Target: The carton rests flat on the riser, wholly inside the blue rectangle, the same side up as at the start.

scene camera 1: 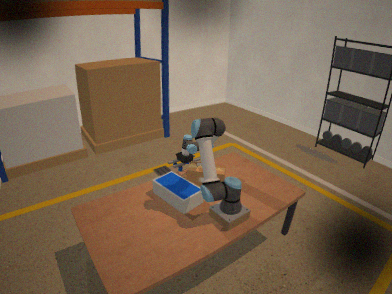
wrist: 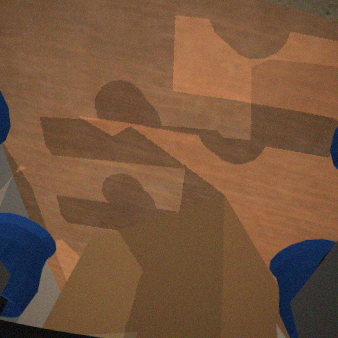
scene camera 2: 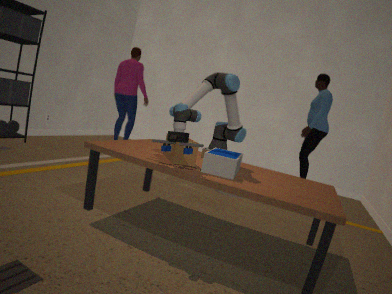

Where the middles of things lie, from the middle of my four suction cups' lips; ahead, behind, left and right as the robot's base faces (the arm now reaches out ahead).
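Riser (scene camera 1: 183,195): 22 cm behind my suction cup, 25 cm to the left of it, 4 cm below it. Brown carton (wrist: 197,264): my suction cup is 2 cm above it, 22 cm past it and 6 cm to the left of it. Going by their middles, the brown carton is the nearest to my suction cup of the things named here.
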